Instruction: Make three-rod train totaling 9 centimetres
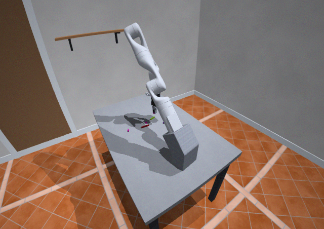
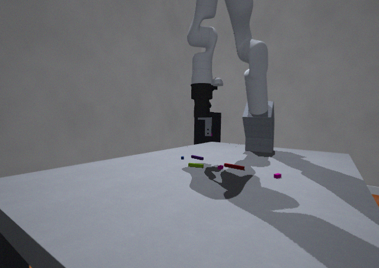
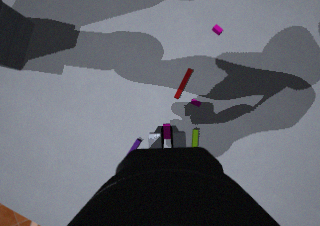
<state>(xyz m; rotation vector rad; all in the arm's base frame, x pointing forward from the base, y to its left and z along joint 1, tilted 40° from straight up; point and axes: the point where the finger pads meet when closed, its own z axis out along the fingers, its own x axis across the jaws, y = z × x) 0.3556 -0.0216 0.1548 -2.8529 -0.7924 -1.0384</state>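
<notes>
Right now my hand is 2 cm short of the blue rod, 12 cm to the left of it and 11 cm above it. The rest, counted from my hand: purple rod (4 cm behind, 9 cm to the right, 11 cm below); then lime rod (7 cm ahead, 11 cm below); then red rod (2 cm behind, 10 cm to the left, 11 cm below).
</notes>
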